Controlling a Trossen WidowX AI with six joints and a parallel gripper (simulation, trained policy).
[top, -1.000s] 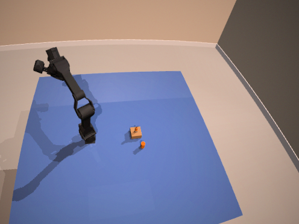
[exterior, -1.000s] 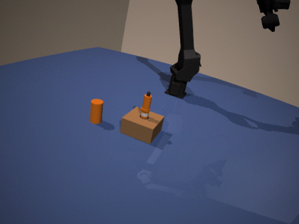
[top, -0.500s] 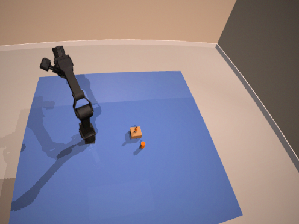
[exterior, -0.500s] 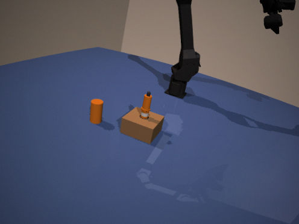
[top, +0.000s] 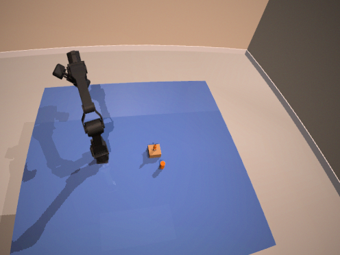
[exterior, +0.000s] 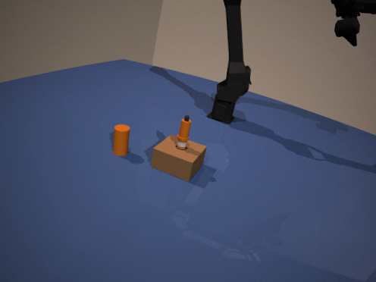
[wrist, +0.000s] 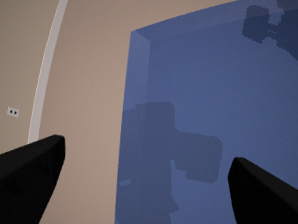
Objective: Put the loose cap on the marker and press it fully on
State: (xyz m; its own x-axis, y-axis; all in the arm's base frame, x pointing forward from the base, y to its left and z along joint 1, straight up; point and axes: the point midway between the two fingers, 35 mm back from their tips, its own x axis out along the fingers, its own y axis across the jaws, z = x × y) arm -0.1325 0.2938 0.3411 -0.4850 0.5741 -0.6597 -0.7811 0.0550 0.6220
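My gripper tip is 48 cm short of the orange cap, 41 cm to the left of it and 29 cm above it. Also, from my gripper tip: tan holder block 45 cm ahead, 31 cm to the right, 30 cm below.
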